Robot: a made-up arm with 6 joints.
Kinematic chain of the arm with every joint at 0, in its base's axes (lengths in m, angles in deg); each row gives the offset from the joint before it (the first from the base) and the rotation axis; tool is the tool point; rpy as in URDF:
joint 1: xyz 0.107 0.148 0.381 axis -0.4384 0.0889 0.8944
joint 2: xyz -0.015 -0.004 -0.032 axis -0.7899 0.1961 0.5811
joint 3: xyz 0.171 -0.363 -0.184 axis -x
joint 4: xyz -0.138 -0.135 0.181 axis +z
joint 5: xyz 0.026 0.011 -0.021 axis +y
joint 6: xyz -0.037 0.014 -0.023 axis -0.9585 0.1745 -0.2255
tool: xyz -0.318 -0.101 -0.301 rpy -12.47 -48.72 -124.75
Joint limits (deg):
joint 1: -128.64..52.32
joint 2: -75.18..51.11
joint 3: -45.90..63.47
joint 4: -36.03..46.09
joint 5: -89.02..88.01
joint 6: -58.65..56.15
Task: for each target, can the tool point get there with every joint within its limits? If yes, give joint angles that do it. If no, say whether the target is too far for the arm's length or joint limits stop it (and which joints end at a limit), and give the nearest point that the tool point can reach.
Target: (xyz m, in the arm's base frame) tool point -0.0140 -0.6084 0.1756
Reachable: yes | joints -17.28 13.01 47.94 -23.21 -51.06 11.66
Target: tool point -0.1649 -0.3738 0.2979
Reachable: yes | joints 28.73 -10.95 46.12 -20.81 25.18 8.79
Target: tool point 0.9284 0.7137 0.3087
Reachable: no: joint limits stop it (at a limit: joint 1, joint 2, joint 6) | nearest point 0.8726 0.6770 0.2682 | short by 0.078 m
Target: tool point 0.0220 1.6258 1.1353
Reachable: no: too far | nearest point 0.0834 0.8776 0.4351 | short by 1.027 m
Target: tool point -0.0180 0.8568 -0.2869
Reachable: yes | joints -83.15 -45.21 -36.85 21.47 36.16 35.71
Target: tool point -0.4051 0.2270 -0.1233
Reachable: yes | joints -8.94 -51.07 -9.74 5.28 33.59 -22.90
